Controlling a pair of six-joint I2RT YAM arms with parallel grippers.
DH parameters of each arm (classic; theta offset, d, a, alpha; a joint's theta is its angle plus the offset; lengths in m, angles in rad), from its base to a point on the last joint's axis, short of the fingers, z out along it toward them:
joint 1: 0 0.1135 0.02 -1.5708
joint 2: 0 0 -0.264 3.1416
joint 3: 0.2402 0 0.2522 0
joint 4: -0.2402 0 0.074 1.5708
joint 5: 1.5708 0 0 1.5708
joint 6: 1.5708 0.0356 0 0
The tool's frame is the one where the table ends.
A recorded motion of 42 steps. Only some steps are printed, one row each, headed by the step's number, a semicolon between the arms.
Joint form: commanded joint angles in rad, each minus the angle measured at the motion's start. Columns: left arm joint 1, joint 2, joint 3, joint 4, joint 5, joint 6; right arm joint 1, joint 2, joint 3, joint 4, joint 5, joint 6.
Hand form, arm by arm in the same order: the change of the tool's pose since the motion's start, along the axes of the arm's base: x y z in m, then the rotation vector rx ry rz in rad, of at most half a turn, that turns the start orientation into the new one. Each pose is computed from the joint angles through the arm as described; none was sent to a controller.
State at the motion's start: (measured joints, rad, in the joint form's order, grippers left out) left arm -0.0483 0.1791 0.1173 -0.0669 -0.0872 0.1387; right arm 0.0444 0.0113 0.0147 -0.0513 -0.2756 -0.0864
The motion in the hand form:
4: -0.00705 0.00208 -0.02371 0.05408 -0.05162 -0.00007; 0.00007 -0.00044 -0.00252 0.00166 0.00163 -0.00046
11: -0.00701 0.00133 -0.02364 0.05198 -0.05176 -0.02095; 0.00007 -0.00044 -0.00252 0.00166 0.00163 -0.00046
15: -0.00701 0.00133 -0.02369 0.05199 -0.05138 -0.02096; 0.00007 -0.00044 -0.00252 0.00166 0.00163 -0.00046
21: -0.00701 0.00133 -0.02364 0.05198 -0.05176 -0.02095; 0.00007 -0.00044 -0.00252 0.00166 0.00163 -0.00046
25: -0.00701 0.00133 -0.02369 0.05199 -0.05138 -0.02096; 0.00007 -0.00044 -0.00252 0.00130 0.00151 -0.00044
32: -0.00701 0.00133 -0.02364 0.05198 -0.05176 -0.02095; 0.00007 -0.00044 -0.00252 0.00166 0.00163 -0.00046
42: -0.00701 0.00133 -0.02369 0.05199 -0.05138 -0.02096; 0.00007 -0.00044 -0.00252 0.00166 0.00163 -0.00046
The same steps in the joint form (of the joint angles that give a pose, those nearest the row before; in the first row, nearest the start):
4: 0.0206 -0.1747 -0.1087 -0.0118 0.0149 0.0580; -0.0058 -0.0080 -0.0092 0.0000 -0.0054 0.0015
11: 0.0206 -0.1740 -0.1083 -0.0119 0.0358 0.0580; -0.0058 -0.0080 -0.0092 0.0000 -0.0054 0.0015
15: 0.0206 -0.1740 -0.1084 -0.0122 0.0358 0.0580; -0.0058 -0.0080 -0.0092 0.0000 -0.0054 0.0015
21: 0.0206 -0.1740 -0.1083 -0.0119 0.0358 0.0580; -0.0058 -0.0080 -0.0092 0.0000 -0.0054 0.0015
25: 0.0206 -0.1740 -0.1084 -0.0122 0.0358 0.0580; -0.0058 -0.0080 -0.0092 0.0000 -0.0054 0.0011
32: 0.0206 -0.1740 -0.1083 -0.0119 0.0358 0.0580; -0.0058 -0.0080 -0.0092 0.0000 -0.0054 0.0015
42: 0.0206 -0.1740 -0.1084 -0.0122 0.0358 0.0580; -0.0058 -0.0080 -0.0092 0.0000 -0.0054 0.0015

